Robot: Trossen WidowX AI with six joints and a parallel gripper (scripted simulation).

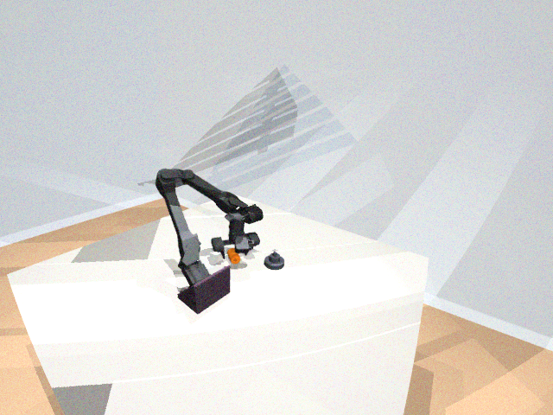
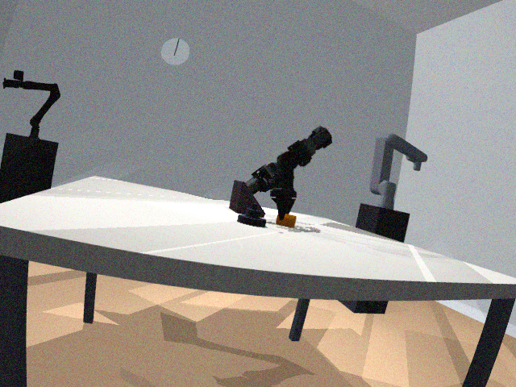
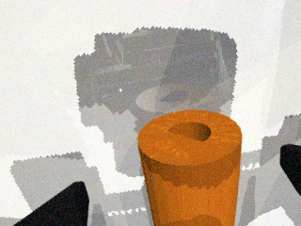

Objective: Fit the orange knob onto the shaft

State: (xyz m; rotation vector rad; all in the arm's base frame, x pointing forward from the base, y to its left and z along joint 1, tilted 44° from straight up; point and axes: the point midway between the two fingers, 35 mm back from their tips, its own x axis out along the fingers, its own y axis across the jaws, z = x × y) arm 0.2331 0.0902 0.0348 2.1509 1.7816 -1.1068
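My gripper tip is now 10 mm to the right of the orange knob. From my gripper tip the other things lie so: round dark pedestal: 130 mm to the right, 100 mm ahead, 10 mm above.
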